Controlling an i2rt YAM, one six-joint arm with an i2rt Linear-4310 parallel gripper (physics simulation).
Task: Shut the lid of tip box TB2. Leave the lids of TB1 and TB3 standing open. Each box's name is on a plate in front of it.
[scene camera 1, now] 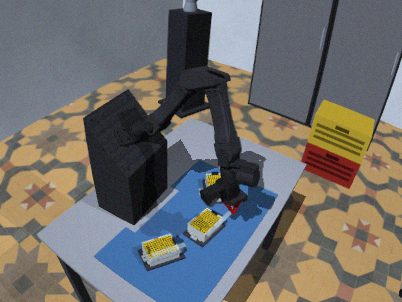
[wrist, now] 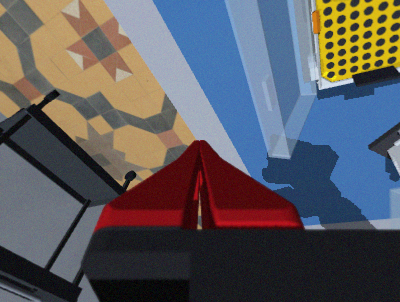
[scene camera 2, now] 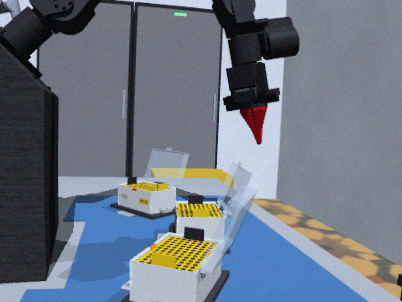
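Seen in the pictures: gripper, fingertip midpoint: (scene camera 1: 233, 213) (wrist: 199, 150) (scene camera 2: 259, 144); arm's base, link origin: (scene camera 1: 136, 132) (scene camera 2: 8, 49).
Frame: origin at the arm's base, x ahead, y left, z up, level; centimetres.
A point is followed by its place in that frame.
Tip box TB2 (scene camera 1: 204, 226) @(x 34.9, y 7.9, z -28.5 cm) (scene camera 2: 200, 227) (wrist: 360, 37) @(x 33.6, y 12.5, z -28.5 cm) is the middle white box with a yellow rack. Its clear lid (scene camera 1: 228, 214) @(x 40.9, y 13.7, z -19.9 cm) (scene camera 2: 236, 182) @(x 40.3, y 13.1, z -23.1 cm) (wrist: 270, 75) @(x 40.7, y 10.5, z -19.5 cm) stands open, tilted outward. TB1 (scene camera 1: 162, 257) @(x 39.2, y -15.9, z -24.9 cm) (scene camera 2: 165, 280) @(x 31.8, y -18.1, z -29.8 cm) is nearest scene camera 2, its clear lid (scene camera 2: 241, 220) @(x 40.5, y -12.9, z -23.4 cm) open. TB3 (scene camera 1: 213, 179) (scene camera 2: 147, 200) is at the back, its lid (scene camera 2: 167, 162) @(x 22.5, y 36.2, z -22.8 cm) open; the arm partly covers it in scene camera 1. My gripper (scene camera 1: 234, 211) @(x 44.4, y 12.2, z -15.2 cm) (scene camera 2: 259, 142) @(x 44.4, y 12.2, z -15.2 cm) (wrist: 199, 150) @(x 44.4, y 12.2, z -15.2 cm) is shut and empty, pointing down, on the open-lid side of TB2 and above lid height. The nameplates are unreadable.
The boxes stand on a blue mat (scene camera 1: 212, 267) @(x 49.3, y -0.1, z -34.2 cm) (scene camera 2: 300, 270) @(x 50.9, y -2.2, z -34.2 cm) on a grey table (scene camera 1: 75, 225) @(x -0.5, y -34.2, z -34.4 cm). The arm is mounted on a black pedestal (scene camera 1: 132, 185) @(x 12.9, y -10.4, z -12.9 cm) (scene camera 2: 30, 175) @(x 12.0, y -12.9, z -19.2 cm). Yellow and red crates (scene camera 1: 342, 131) stand beyond the table. A dark frame (wrist: 85, 160) shows at the lower left of the wrist view.
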